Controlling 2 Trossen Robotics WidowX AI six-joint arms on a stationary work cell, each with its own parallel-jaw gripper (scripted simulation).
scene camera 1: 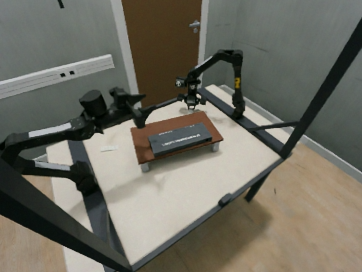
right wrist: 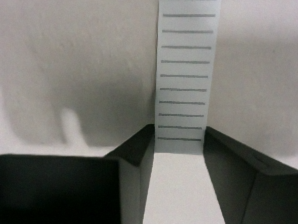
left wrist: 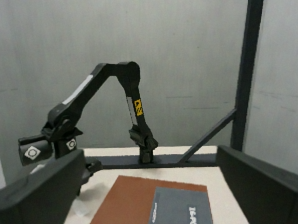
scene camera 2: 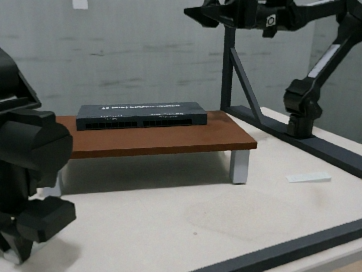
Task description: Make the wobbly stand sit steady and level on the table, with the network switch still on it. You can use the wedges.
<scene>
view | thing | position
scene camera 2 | my right gripper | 17, 256
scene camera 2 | dark network switch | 110, 116
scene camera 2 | brown stand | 221, 133
</scene>
